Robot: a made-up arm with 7 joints. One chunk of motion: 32 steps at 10 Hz.
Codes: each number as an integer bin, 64 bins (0 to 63) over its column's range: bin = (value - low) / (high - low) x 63, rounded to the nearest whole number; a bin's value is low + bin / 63 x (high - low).
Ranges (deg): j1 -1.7..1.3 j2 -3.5..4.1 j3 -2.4..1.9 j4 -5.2..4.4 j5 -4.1..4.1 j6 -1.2..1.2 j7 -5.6..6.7
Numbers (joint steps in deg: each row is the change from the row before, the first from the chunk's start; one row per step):
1: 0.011 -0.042 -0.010 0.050 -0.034 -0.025 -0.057
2: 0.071 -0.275 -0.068 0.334 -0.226 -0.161 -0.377
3: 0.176 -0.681 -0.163 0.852 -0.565 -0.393 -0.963
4: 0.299 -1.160 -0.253 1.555 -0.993 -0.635 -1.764
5: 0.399 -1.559 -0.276 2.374 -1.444 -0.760 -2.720
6: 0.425 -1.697 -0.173 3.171 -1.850 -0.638 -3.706
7: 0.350 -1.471 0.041 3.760 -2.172 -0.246 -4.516
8: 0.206 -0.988 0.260 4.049 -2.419 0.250 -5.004
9: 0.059 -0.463 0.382 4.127 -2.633 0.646 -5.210
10: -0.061 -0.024 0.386 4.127 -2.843 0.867 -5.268
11: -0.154 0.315 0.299 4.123 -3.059 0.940 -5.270
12: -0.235 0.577 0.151 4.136 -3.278 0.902 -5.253
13: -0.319 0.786 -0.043 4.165 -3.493 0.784 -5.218
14: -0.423 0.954 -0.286 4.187 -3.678 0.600 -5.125
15: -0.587 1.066 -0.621 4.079 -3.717 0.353 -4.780
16: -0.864 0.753 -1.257 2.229 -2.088 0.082 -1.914
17: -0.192 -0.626 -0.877 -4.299 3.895 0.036 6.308
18: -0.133 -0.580 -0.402 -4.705 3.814 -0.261 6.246
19: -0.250 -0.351 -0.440 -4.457 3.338 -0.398 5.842
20: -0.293 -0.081 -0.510 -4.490 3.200 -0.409 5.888
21: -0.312 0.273 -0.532 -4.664 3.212 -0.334 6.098
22: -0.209 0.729 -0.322 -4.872 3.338 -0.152 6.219
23: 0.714 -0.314 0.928 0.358 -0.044 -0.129 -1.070
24: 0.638 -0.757 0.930 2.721 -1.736 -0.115 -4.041
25: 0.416 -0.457 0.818 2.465 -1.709 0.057 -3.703
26: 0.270 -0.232 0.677 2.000 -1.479 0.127 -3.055
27: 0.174 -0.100 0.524 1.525 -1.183 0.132 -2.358
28: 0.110 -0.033 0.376 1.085 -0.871 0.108 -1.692
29: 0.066 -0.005 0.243 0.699 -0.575 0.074 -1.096
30: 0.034 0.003 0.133 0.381 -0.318 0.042 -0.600
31: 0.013 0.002 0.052 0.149 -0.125 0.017 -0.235
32: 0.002 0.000 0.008 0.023 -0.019 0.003 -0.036
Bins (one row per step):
1: 36 29 35 34 31 31 28
2: 37 27 34 36 30 27 27
3: 39 23 33 40 27 21 24
4: 42 19 31 44 24 15 20
5: 44 16 31 50 20 12 15
6: 45 15 33 55 17 15 10
7: 43 17 36 59 15 25 6
8: 40 21 39 61 13 38 3
9: 37 25 41 61 11 48 2
10: 34 29 41 61 10 54 2
11: 32 32 40 61 8 56 2
12: 31 34 37 61 6 55 2
13: 29 36 35 61 5 52 2
14: 27 37 31 62 3 47 2
15: 23 38 26 61 3 41 4
16: 18 35 17 49 15 34 19
17: 32 24 22 6 61 32 61
18: 33 24 29 3 61 25 61
19: 30 26 29 5 57 21 59
20: 30 28 28 5 56 21 59
21: 29 31 27 4 56 23 60
22: 31 35 30 2 57 28 61
23: 51 26 49 36 31 28 23
24: 49 23 49 52 18 28 8
25: 44 25 47 50 18 33 10
26: 41 27 45 47 20 35 13
27: 39 28 43 44 22 35 17
28: 38 29 41 41 25 34 20
29: 37 29 39 39 27 33 23
30: 36 29 37 37 29 33 26
31: 36 29 36 35 31 32 27
32: 36 29 35 34 31 32 28

